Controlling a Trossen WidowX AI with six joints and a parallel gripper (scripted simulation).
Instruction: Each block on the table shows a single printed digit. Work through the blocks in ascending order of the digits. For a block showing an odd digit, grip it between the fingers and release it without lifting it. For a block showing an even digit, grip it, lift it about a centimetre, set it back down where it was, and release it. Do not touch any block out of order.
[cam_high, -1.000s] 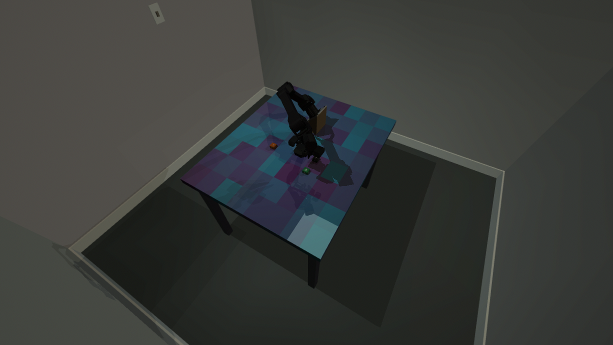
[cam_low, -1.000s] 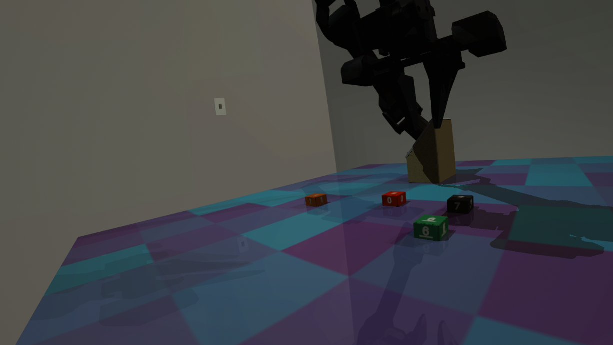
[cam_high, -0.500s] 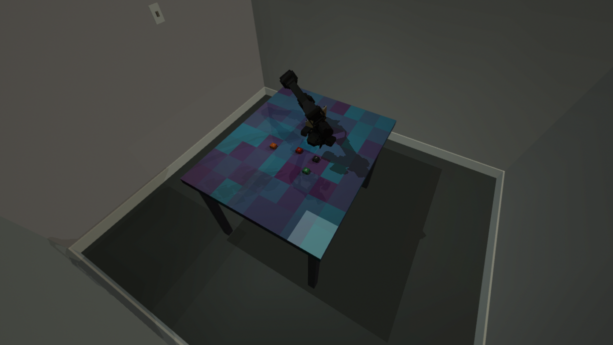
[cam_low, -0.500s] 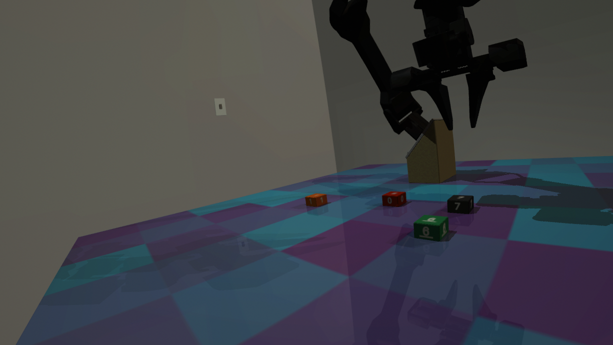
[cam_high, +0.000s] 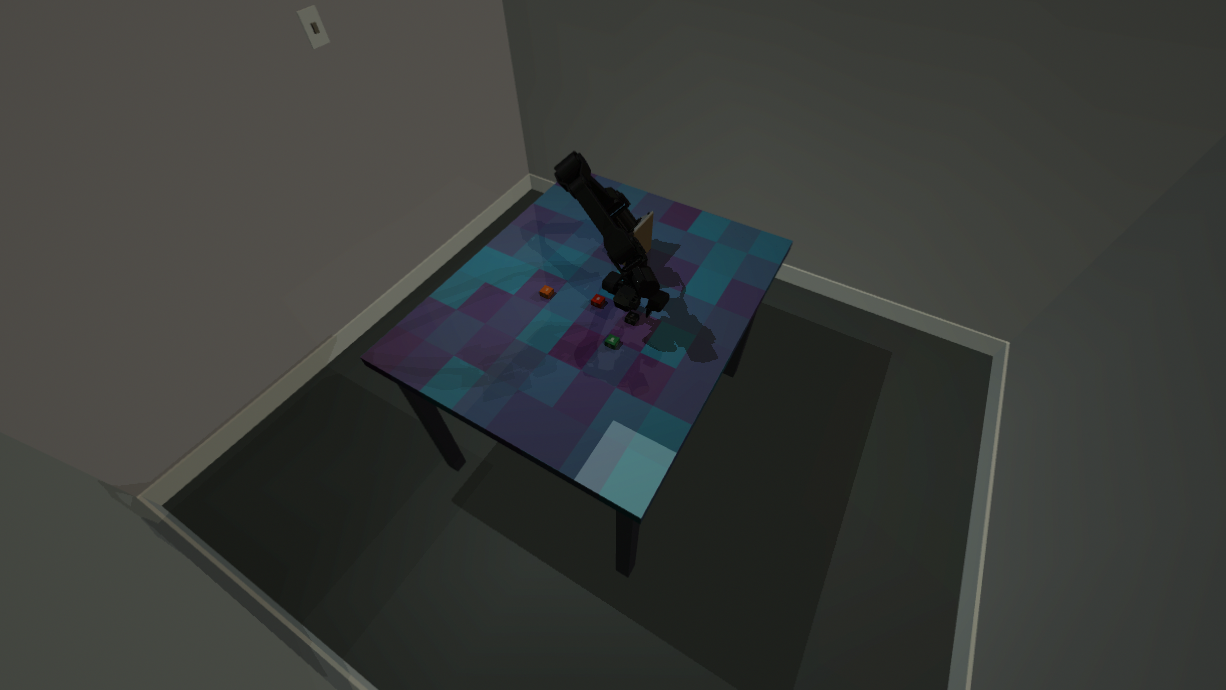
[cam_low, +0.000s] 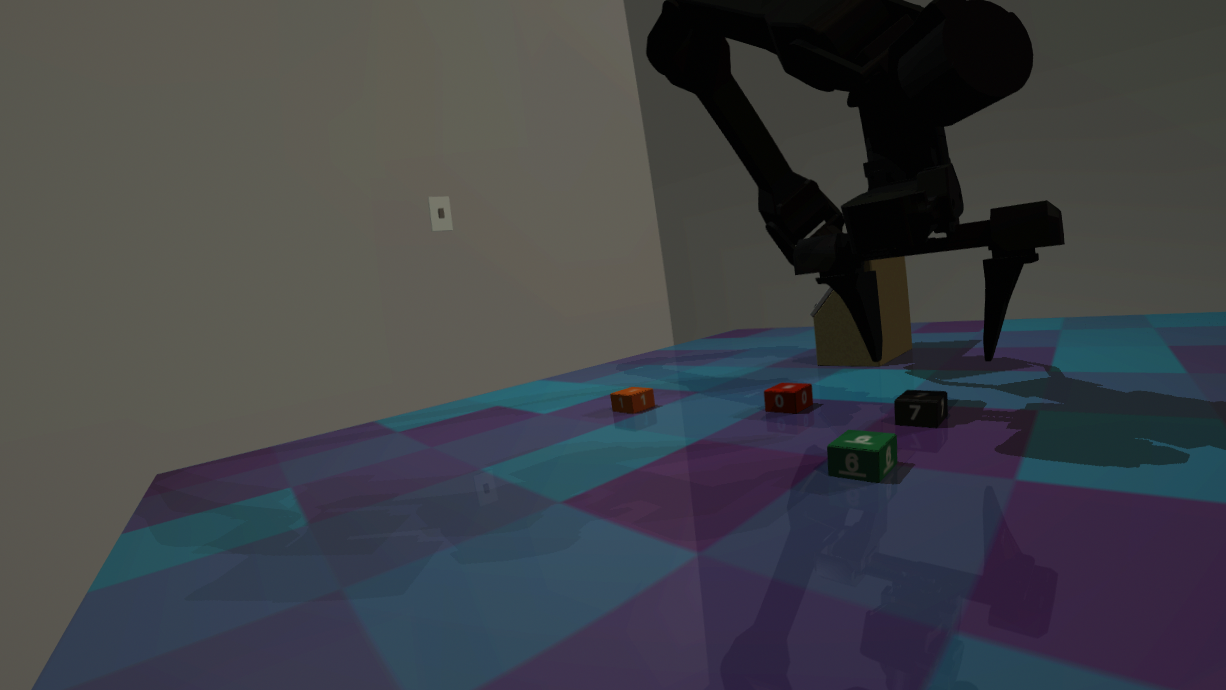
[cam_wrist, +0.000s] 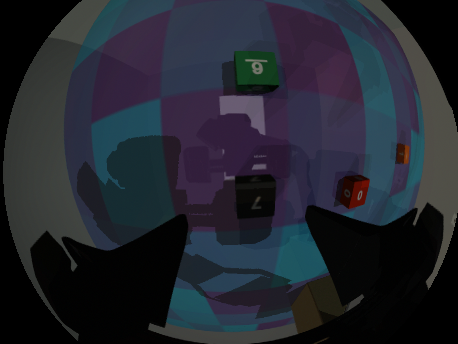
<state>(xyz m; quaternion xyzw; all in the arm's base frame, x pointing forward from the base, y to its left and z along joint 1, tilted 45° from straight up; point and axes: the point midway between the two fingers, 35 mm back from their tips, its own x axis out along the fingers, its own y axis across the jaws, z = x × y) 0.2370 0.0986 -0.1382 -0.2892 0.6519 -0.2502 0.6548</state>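
The black block is 10 mm to the right of my gripper tip and 40 mm below it. From my gripper tip the other things lie so: green block 110 mm ahead, 10 mm to the right, 40 mm below; then orange block 50 mm ahead, 290 mm to the right, 40 mm below; then red block 130 mm to the right, 40 mm below.
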